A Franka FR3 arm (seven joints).
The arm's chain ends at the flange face. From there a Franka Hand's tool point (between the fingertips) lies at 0.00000 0.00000 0.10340 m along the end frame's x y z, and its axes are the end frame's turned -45 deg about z.
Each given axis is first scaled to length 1.
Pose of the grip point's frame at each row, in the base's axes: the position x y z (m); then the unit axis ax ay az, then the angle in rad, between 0 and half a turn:
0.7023, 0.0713, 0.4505, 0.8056, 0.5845, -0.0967, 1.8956
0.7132, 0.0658, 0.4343, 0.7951, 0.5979, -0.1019, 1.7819
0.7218, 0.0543, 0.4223, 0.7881, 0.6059, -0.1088, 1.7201
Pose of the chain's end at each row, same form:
0.6556, 0.1580, 0.4822, 0.9560, 0.2289, 0.1833, 1.9307
0.6629, 0.1538, 0.4547, 0.9465, 0.2438, 0.2115, 1.8266
0.6700, 0.1427, 0.4363, 0.9411, 0.2531, 0.2244, 1.7674

